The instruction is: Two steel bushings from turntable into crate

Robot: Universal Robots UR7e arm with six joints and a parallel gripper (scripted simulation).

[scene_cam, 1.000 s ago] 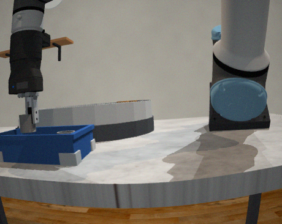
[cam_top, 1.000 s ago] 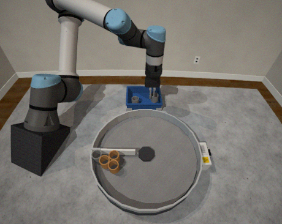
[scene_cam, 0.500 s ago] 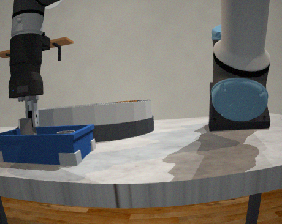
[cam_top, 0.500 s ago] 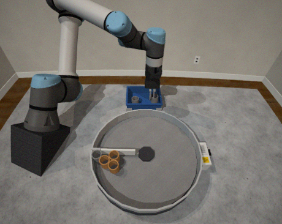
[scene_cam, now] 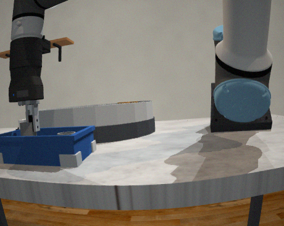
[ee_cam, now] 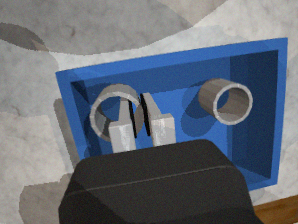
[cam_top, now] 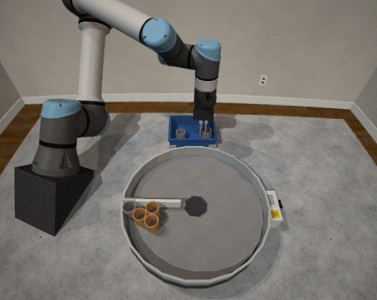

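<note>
My gripper is now 4 cm to the right of the blue crate, 4 cm past it and 4 cm above it. Also, from my hand: round turntable 31 cm to the right, 4 cm behind, 1 cm below.
</note>
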